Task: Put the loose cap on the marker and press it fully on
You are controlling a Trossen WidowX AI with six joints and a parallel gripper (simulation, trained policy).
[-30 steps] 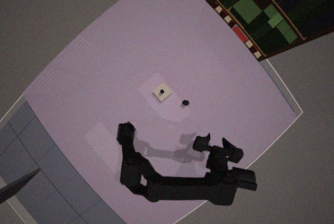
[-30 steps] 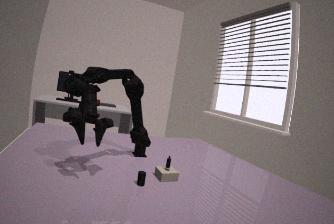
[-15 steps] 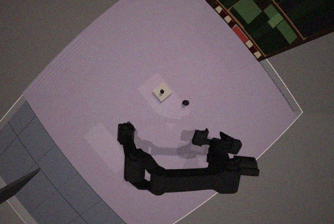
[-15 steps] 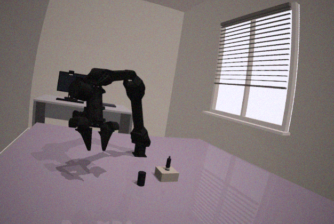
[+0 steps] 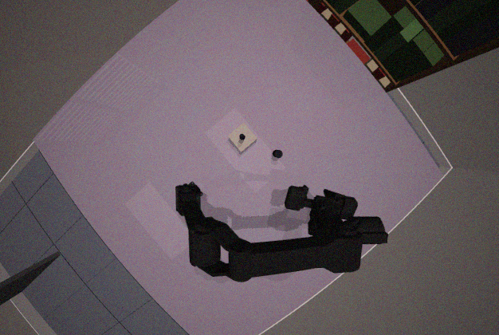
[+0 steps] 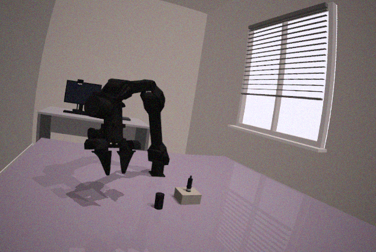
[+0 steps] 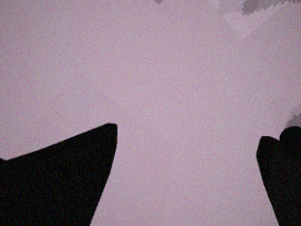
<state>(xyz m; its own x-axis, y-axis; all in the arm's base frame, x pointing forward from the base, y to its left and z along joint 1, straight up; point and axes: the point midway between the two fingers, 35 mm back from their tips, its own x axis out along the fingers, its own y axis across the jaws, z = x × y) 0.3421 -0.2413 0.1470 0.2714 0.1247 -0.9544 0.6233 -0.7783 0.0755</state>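
The black marker cap is 15 cm to the left of my gripper tip, 9 cm below it and 1 cm behind it. The rest, counted from my gripper tip: holder block (27 cm to the left, 10 cm below, 7 cm behind); then dark marker (27 cm to the left, 7 cm behind, 4 cm below).
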